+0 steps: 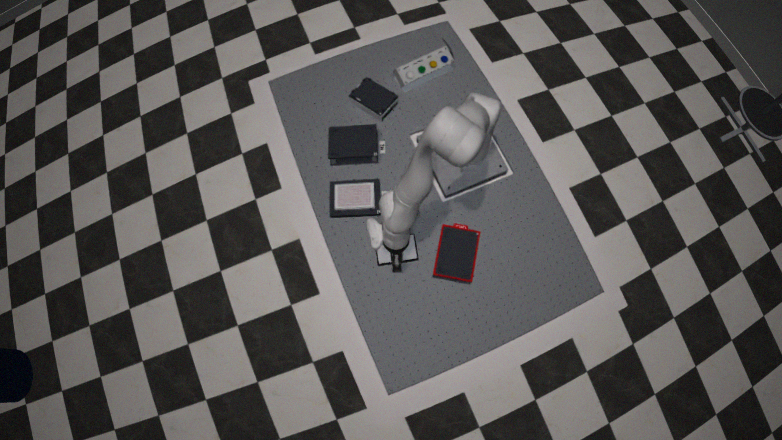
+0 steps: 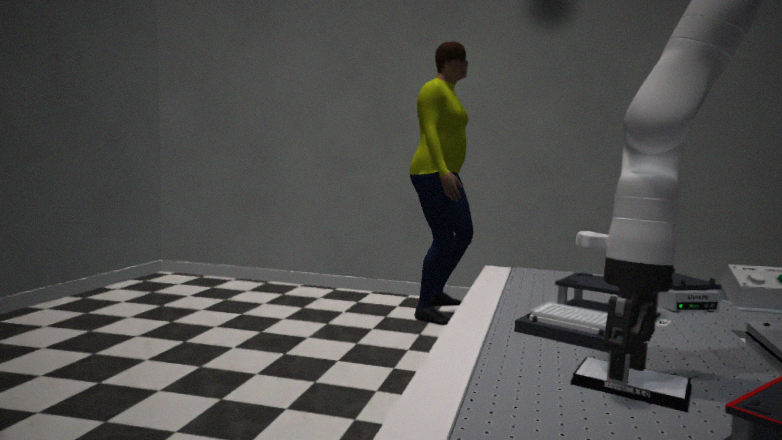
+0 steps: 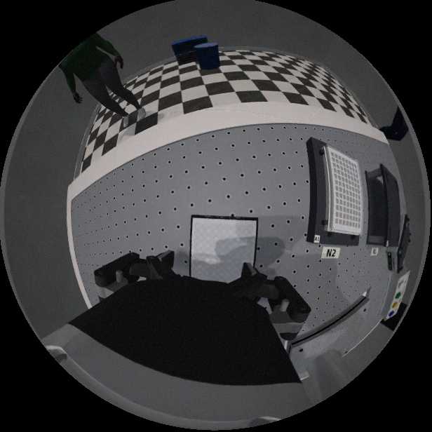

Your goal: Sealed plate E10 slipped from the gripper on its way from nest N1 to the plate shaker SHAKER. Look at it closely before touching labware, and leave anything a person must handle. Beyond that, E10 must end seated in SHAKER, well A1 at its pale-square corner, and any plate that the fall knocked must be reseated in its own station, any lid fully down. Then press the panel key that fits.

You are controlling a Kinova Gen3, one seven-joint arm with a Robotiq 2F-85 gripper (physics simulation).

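Places are measured from the arm's base along level axes (x ahead, y left, z up), in millimetres.
Where they show: gripper, between the fingertips: (image 1: 396, 254) (image 2: 626, 376).
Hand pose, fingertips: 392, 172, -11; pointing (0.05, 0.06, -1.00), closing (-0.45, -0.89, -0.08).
Things, the pixels of their top centre, and the offset from my fingertips, as dx, dy, dz. "spot": a spot on its surface instead.
- white-topped plate with a black rim, centre of its top: (image 2: 631, 375) (image 1: 396, 248) -9, -15, -4
- clear-topped well plate, centre of its top: (image 2: 576, 312) (image 1: 354, 195) +23, -230, +19
- dark nest N2, centre of its top: (image 2: 576, 316) (image 1: 354, 196) +23, -230, +12
- shaker, a spot on its surface: (image 2: 697, 302) spot: -237, -462, +3
- key panel, centre of its top: (image 1: 424, 59) -437, -559, +66
- raised dark station, centre of its top: (image 2: 608, 280) (image 1: 352, 140) -60, -397, +45
- red-edged dark station, centre of its top: (image 1: 457, 252) -161, +96, +26
A white-topped plate with a black rim (image 1: 411, 252) (image 2: 664, 381) (image 3: 225, 240) lies flat on the bench; its side label is too small to read surely. My gripper (image 1: 397, 268) (image 2: 628, 369) (image 3: 207, 264) is open and empty, its fingertips low over or beside this plate. A clear-topped well plate (image 1: 354, 195) (image 2: 568, 316) (image 3: 345, 192) sits in dark nest N2 (image 1: 354, 213) (image 3: 316, 200), off toward one long side; I cannot tell if it is level. The shaker (image 1: 373, 97) (image 2: 697, 302) shows a green display. The key panel (image 1: 416, 72) (image 3: 398, 297) has white, green, yellow and blue keys.
A raised dark station (image 1: 352, 141) (image 3: 392, 210) stands between N2 and the shaker. A red-edged dark station (image 1: 456, 253) (image 2: 765, 403) stands near the white-topped plate. People in yellow (image 2: 442, 131) and green (image 3: 92, 70) stand off the bench. A blue bin (image 3: 207, 56) stands on the floor.
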